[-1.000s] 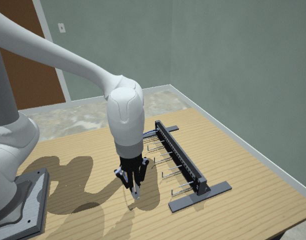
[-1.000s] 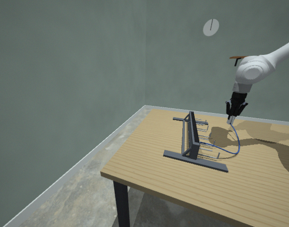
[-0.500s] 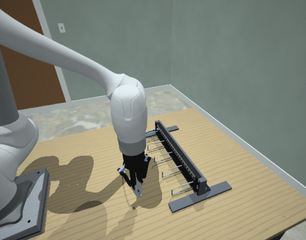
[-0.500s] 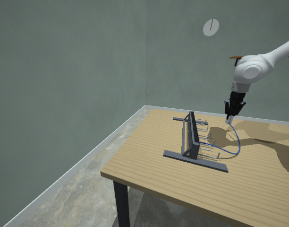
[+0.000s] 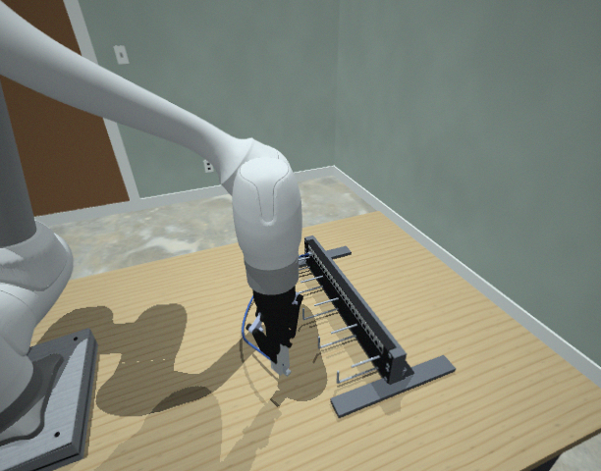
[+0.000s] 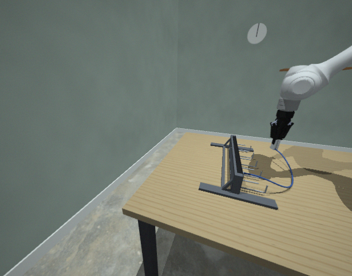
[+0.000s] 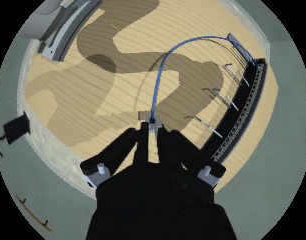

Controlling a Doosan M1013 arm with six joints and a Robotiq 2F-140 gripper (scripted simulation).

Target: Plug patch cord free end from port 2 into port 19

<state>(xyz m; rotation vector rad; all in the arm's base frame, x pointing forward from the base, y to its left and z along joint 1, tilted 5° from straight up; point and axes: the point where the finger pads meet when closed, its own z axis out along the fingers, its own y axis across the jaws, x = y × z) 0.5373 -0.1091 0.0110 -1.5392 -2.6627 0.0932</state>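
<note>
Now: hand 1 cm short of the cord plug, 1 cm to the left of it and 3 cm above it.
</note>
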